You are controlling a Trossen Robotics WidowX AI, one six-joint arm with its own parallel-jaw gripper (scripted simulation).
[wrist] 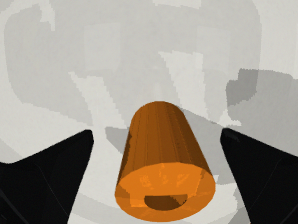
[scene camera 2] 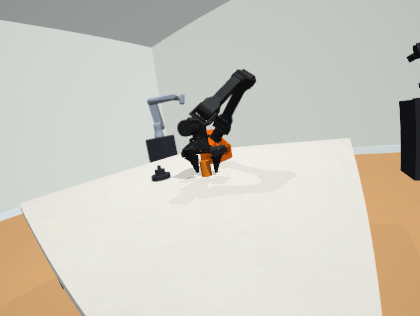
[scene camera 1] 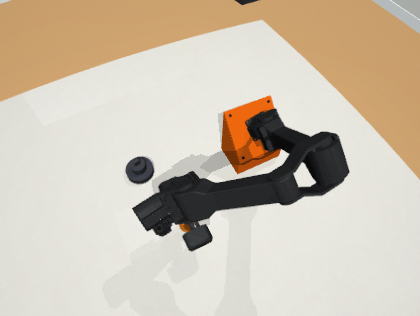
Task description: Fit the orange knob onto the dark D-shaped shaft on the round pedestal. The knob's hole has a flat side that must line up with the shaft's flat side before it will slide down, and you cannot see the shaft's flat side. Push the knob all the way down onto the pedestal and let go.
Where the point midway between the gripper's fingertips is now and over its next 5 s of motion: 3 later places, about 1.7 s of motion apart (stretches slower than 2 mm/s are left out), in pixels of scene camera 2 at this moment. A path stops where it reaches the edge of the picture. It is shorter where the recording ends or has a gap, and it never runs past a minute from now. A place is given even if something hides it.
My gripper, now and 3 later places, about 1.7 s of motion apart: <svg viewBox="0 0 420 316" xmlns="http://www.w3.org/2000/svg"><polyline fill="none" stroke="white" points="206,172 197,139 166,152 158,163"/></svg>
